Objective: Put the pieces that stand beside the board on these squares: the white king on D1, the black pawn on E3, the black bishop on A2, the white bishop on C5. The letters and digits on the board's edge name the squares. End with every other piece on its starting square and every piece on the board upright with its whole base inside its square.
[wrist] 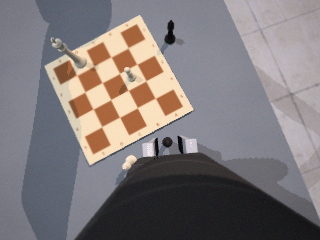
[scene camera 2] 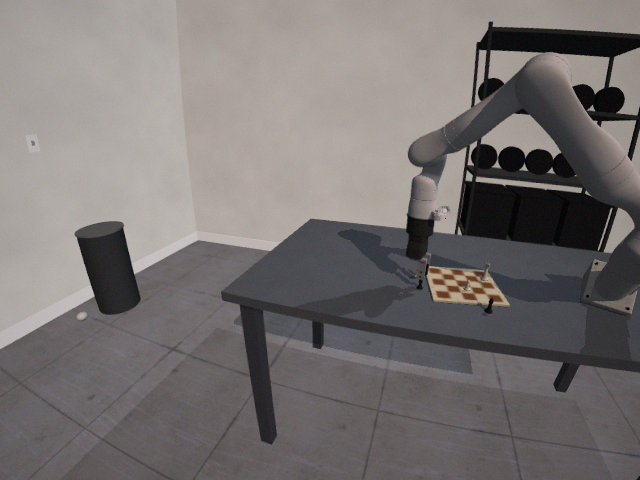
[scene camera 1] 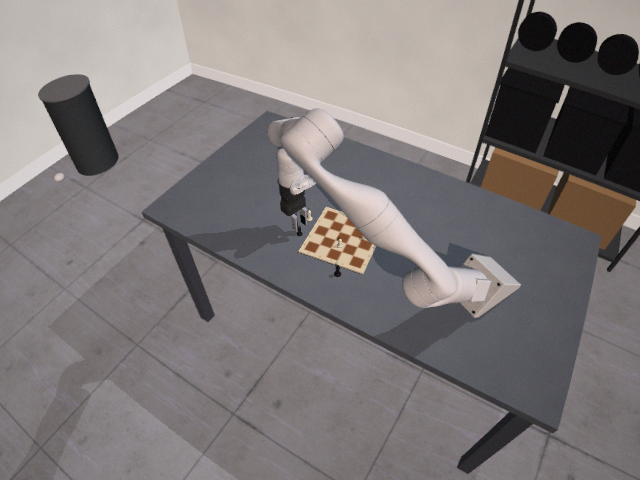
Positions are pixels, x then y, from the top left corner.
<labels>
my gripper: wrist 168, 143; scene camera 2; scene camera 1
chessboard: wrist; scene camera 2; scene camera 1 321, 243
same spot on my gripper: (scene camera 2: 423, 266) = (scene camera 1: 294, 221)
same spot on chessboard: (wrist: 107, 112) = (scene camera 2: 449, 277)
</labels>
